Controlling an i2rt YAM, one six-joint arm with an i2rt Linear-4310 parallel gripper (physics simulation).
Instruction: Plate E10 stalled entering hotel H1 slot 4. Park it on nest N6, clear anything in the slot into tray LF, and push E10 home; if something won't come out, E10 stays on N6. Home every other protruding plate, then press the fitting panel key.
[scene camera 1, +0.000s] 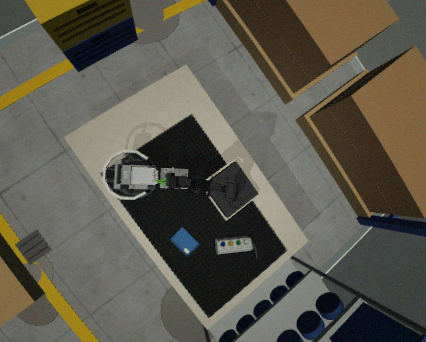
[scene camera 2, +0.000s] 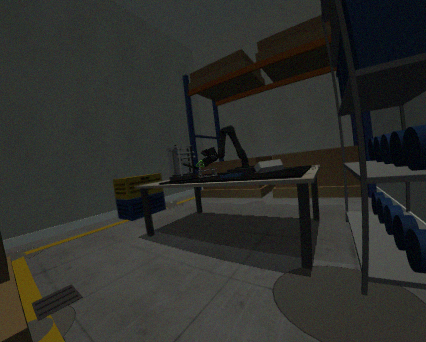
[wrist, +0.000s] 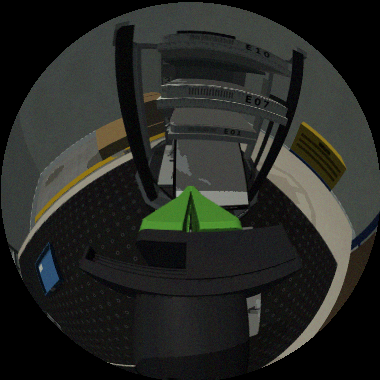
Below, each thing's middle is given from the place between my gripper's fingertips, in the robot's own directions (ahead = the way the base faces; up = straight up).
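Labels:
My hand is 50 mm below the round rack (scene camera 1: 117, 171), 90 mm short of it and 80 mm to the left of it.

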